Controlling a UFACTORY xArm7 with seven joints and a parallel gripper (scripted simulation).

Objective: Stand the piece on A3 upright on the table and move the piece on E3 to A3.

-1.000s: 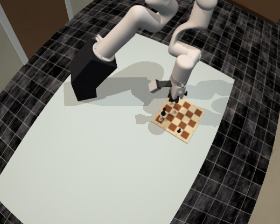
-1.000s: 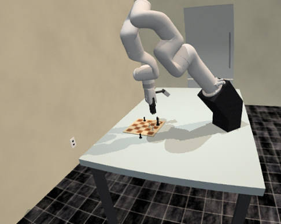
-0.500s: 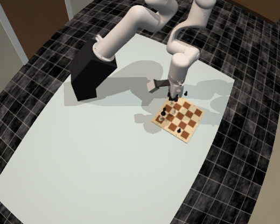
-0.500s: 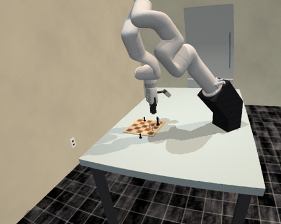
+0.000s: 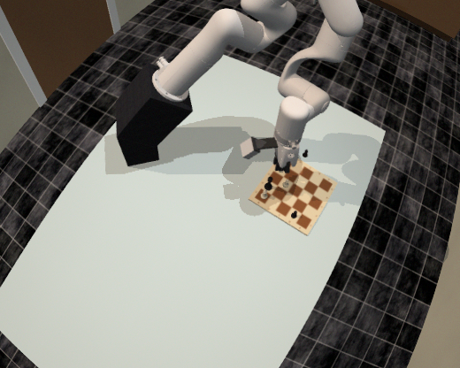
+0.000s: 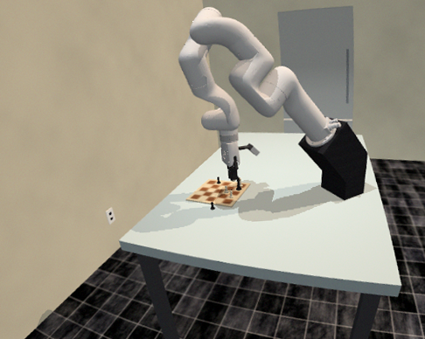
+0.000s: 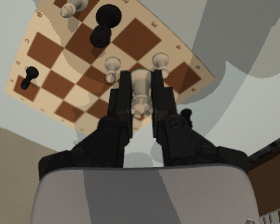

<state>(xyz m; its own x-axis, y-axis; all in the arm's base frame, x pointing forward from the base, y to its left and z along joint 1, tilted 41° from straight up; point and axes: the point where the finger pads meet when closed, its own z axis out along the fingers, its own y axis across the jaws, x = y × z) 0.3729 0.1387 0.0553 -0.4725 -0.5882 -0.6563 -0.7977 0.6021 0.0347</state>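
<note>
The tall black piece lies 60 mm below my hand, 40 mm to the right of it and 10 mm ahead of it. The rest, counted from my hand: white piece: 10 mm below; chessboard: 90 mm below, 80 mm ahead, 20 mm to the left.
</note>
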